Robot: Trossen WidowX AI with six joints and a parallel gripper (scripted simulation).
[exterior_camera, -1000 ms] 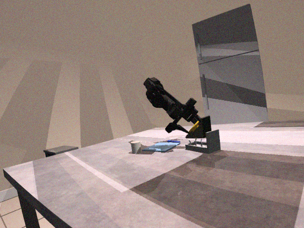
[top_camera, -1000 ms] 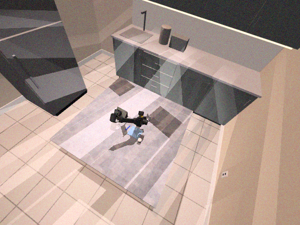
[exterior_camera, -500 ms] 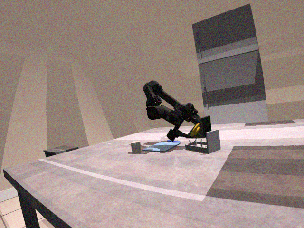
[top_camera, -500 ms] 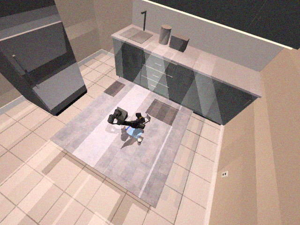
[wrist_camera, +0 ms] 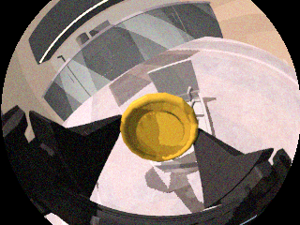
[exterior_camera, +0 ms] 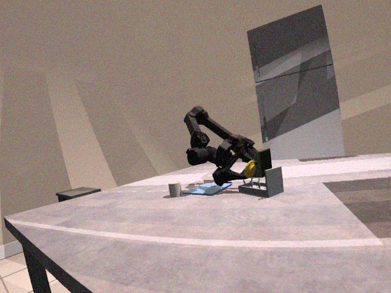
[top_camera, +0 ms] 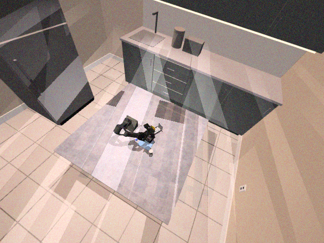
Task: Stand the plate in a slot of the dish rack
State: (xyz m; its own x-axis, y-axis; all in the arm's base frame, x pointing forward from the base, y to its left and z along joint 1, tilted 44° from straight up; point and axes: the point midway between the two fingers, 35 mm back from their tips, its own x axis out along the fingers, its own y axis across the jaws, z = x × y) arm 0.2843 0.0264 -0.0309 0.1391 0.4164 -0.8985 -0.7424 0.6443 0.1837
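The dish rack is 4 cm below my gripper tip, 3 cm to the left of it and 3 cm ahead of it. From my gripper tip the other things lie so: blue spoon (18 cm to the right, 10 cm behind, 6 cm below); yellow plate (1 cm to the right); light blue mat (18 cm to the right, 6 cm below, 1 cm ahead).
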